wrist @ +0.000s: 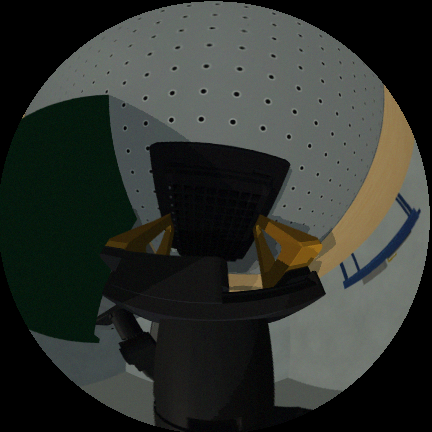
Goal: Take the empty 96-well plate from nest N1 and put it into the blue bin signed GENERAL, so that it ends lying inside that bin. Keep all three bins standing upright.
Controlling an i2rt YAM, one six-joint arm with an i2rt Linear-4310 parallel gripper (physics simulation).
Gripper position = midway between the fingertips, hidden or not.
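Note:
Looking at the scene, I find a dark 96-well plate (213,210) and my own gripper (213,217). I see a green bin (70,199) here too.

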